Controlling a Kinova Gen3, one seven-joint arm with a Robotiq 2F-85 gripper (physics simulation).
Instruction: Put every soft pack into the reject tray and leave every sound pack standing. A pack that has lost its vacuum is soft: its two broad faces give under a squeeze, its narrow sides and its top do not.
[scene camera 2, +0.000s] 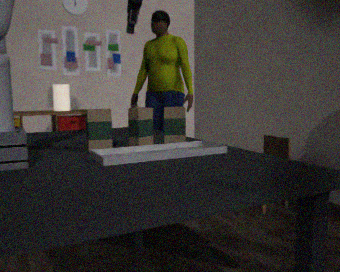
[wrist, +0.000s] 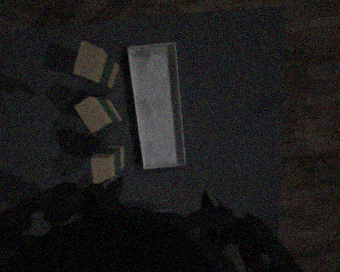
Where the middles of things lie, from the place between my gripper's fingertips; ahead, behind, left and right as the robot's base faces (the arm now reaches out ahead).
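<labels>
I consider the white reject tray (scene camera 2: 133, 154): my gripper is 360 mm above it, 90 mm short of it and 20 mm to the right of it.
</labels>
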